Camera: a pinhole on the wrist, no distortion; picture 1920 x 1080 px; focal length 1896.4 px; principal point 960.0 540.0 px. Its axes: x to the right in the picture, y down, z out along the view. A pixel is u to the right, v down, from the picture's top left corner.
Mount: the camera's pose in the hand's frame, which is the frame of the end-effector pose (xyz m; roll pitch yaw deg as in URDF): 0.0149 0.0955 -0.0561 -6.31 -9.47 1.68
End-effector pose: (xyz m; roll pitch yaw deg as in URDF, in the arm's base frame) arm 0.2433 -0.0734 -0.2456 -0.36 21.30 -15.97
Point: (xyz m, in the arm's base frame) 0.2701 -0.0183 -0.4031
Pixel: behind the camera
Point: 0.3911 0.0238 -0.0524
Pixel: 1439 585
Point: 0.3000 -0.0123 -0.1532
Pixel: 1108 64
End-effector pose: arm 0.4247 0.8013 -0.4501 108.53 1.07 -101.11
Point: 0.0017 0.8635 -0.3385
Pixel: 1301 976
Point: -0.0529 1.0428 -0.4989
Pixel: 751 410
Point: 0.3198 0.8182 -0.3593
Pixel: 1091 693
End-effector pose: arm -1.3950 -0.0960 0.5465 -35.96 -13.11 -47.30
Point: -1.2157 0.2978 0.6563
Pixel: 615 966
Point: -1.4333 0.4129 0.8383
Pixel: 165 170
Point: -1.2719 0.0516 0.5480
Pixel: 875 912
